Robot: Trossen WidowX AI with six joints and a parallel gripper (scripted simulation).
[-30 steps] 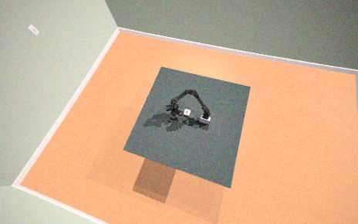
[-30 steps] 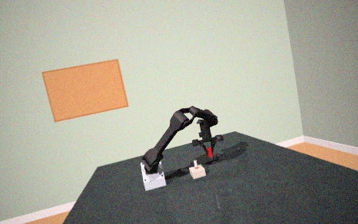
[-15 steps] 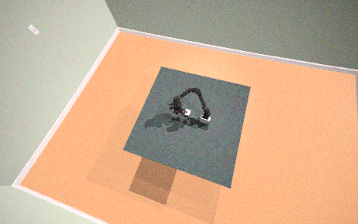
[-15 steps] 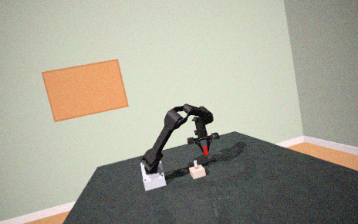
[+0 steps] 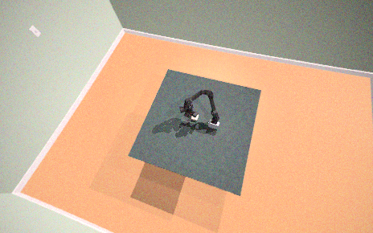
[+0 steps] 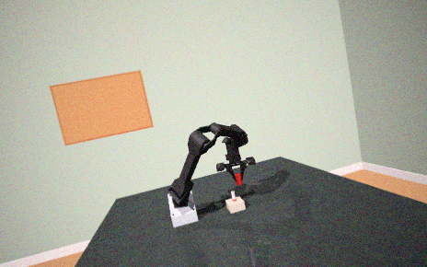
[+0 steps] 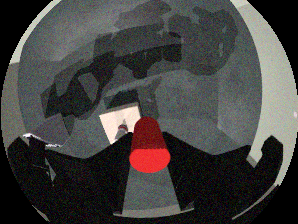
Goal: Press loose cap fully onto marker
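Now: the pale holder block 100 mm below my gripper tip, 40 mm behind it and 30 mm to the right of it. Also, from my gripper tip: red cap 10 mm above.
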